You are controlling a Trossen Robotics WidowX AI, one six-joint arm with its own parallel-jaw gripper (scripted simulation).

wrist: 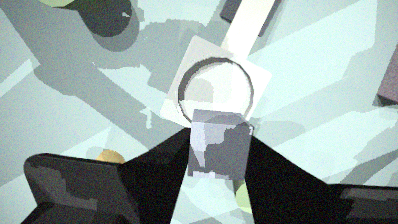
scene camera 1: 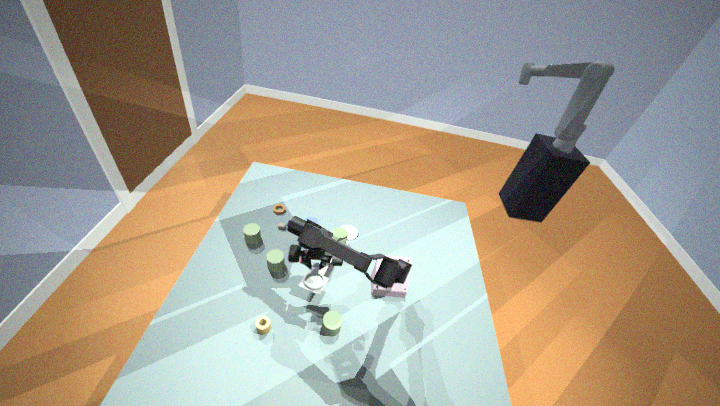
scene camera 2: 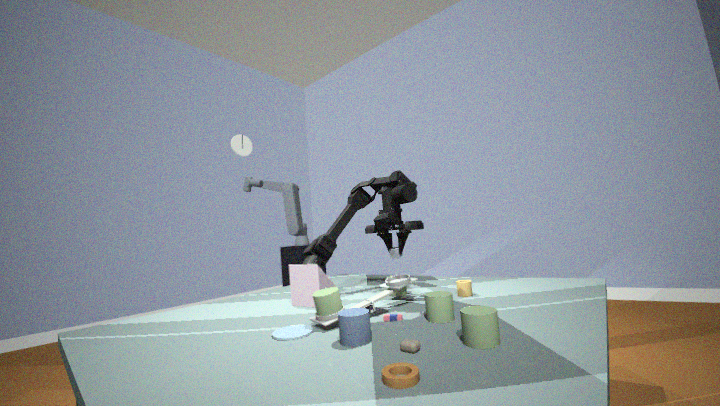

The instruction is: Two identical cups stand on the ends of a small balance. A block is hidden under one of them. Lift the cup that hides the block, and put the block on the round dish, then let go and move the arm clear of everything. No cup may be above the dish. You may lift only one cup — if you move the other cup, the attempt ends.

Labels:
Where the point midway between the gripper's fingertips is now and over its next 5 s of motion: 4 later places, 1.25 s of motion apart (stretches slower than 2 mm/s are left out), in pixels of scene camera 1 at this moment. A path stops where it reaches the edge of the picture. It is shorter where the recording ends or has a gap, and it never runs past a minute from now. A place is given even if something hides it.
The gripper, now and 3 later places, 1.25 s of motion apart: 315,268; 332,227; 348,228; 350,222

